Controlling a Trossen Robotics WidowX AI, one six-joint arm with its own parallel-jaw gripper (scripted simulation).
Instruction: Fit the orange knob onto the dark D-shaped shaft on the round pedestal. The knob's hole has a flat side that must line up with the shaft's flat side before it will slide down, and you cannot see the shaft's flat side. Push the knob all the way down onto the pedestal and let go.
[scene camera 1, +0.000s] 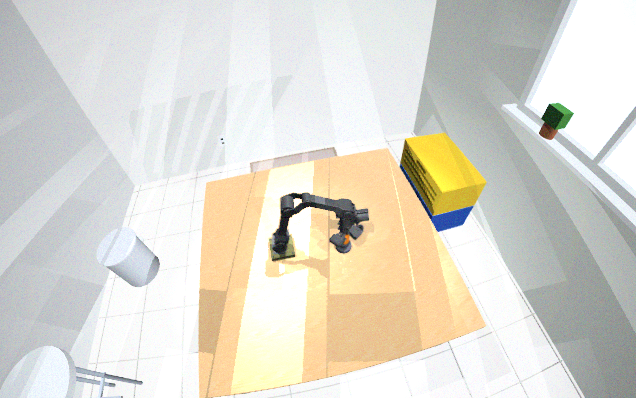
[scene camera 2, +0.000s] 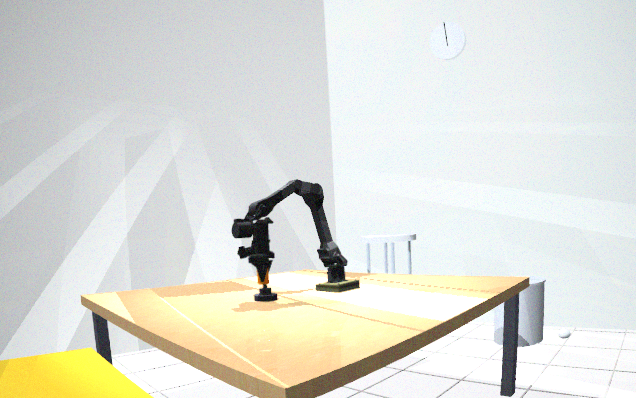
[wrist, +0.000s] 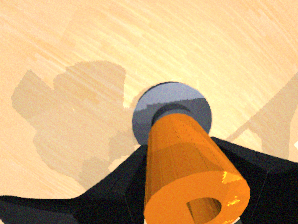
I see my gripper (scene camera 2: 263, 280) and a pedestal (wrist: 162, 99).
My gripper also shows in the wrist view (wrist: 177, 147).
